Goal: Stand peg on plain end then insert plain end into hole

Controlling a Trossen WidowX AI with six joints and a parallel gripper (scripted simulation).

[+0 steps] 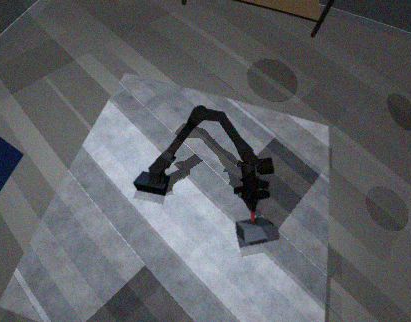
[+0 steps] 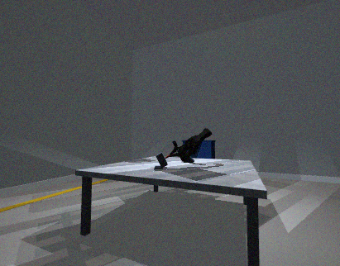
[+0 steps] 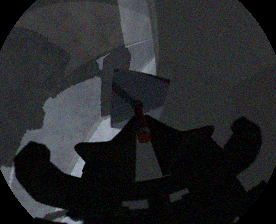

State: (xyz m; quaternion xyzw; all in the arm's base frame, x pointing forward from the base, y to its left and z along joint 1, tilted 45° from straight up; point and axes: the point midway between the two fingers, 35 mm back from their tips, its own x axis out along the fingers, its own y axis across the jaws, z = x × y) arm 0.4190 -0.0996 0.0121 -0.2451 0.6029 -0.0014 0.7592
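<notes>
Right now my gripper tip is 20 mm short of the dark sloped panel, 60 mm to the left of it and 30 mm above it. Round my gripper tip: red peg: 10 mm to the left, 10 mm above.
</notes>
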